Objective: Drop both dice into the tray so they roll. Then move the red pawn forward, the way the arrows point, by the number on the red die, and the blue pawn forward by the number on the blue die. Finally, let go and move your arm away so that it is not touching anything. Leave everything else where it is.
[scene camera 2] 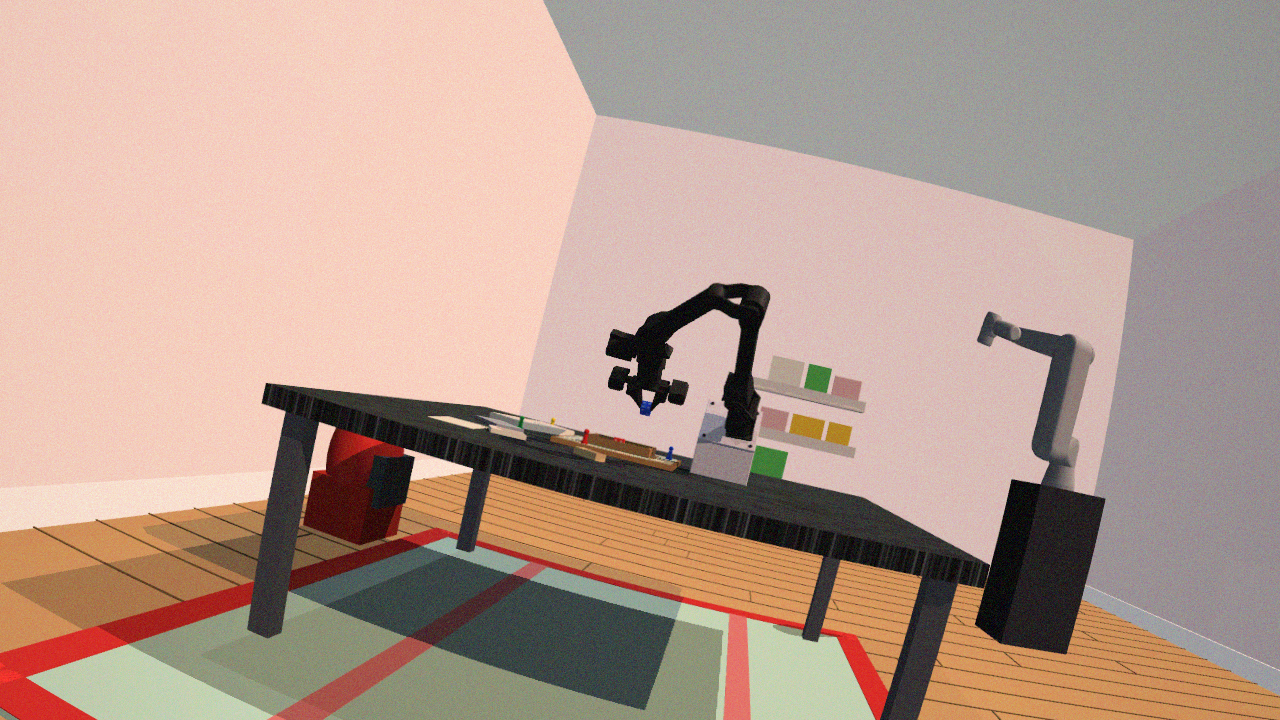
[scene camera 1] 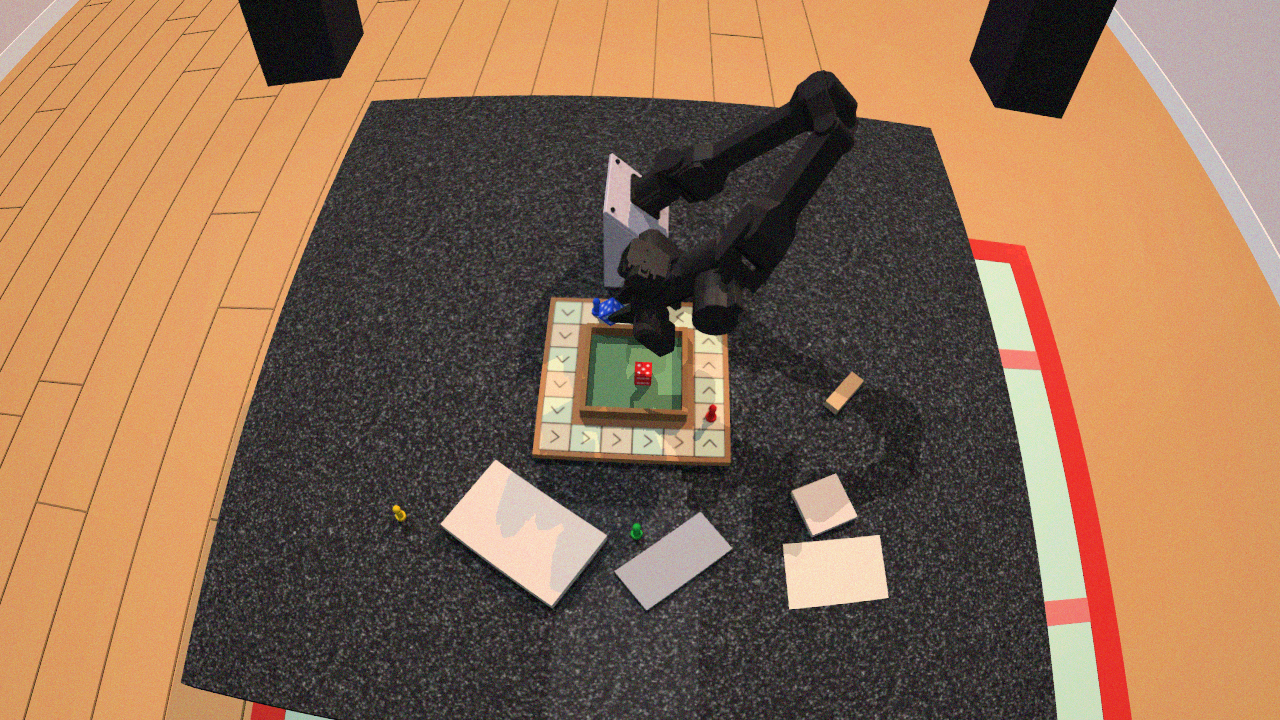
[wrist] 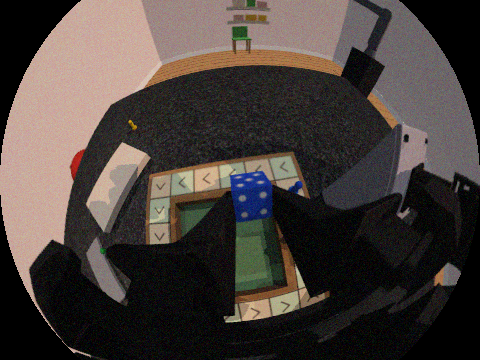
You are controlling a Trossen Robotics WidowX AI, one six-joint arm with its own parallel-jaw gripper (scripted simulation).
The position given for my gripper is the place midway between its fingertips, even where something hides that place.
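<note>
A small wooden block (scene camera 1: 852, 383) is there for me to see, though in the wrist view the block is out of frame. My own gripper (scene camera 1: 610, 311) is visible as well. I find the gripper in scene camera 2 too (scene camera 2: 646, 408), and the wrist view also shows me the gripper (wrist: 250, 193).
</note>
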